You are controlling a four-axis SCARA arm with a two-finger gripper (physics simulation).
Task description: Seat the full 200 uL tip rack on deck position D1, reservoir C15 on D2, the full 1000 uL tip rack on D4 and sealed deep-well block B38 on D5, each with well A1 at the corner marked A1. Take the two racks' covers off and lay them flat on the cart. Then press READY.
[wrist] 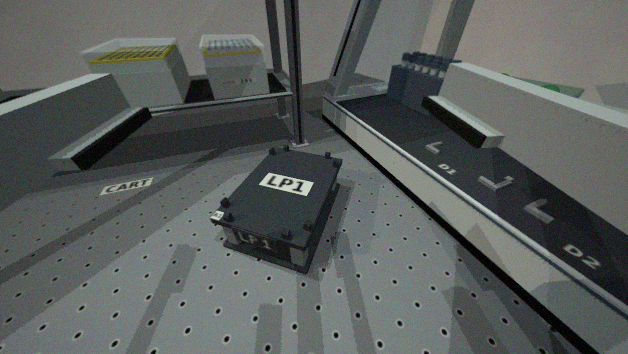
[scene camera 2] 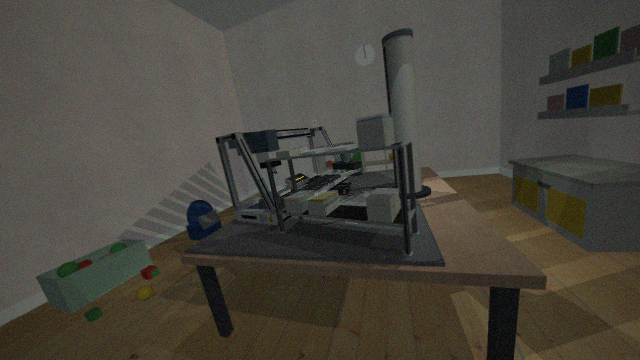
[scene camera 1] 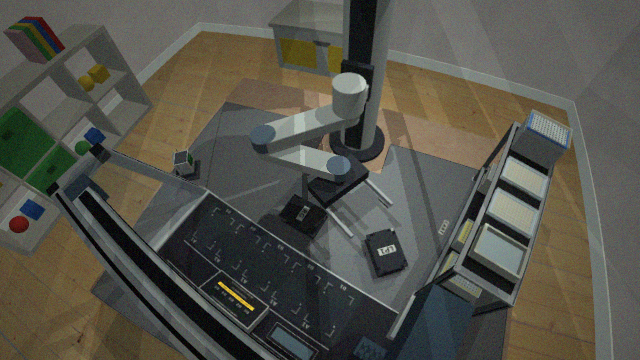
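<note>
My gripper [scene camera 1: 372,220] [wrist: 290,90] is open and empty, above the mat near the black LP1 stand [scene camera 1: 386,251] [wrist: 300,212], which bears nothing. On the cart [scene camera 2: 404,200] [wrist: 295,75], a blue-edged tip rack [scene camera 1: 548,131] [scene camera 2: 375,132] stands on the upper shelf beside two cream plates [scene camera 1: 524,177] [scene camera 1: 512,211] and a pale blue reservoir [scene camera 1: 500,251]; their labels are unreadable. On the lower shelf are a yellow-edged rack [wrist: 145,80] and a covered rack marked 200 [wrist: 237,75]. D1 [scene camera 1: 342,287] [wrist: 446,169] and D2 [wrist: 581,256] hold nothing. READY cannot be made out.
A second black stand [scene camera 1: 303,216] is behind the gripper, near the deck's rear edge. A blue tube rack [wrist: 417,82] stands at the deck's end. The control panel [scene camera 1: 235,296] has a yellow strip. A small cube-shaped device [scene camera 1: 183,162] stands on the mat's far left.
</note>
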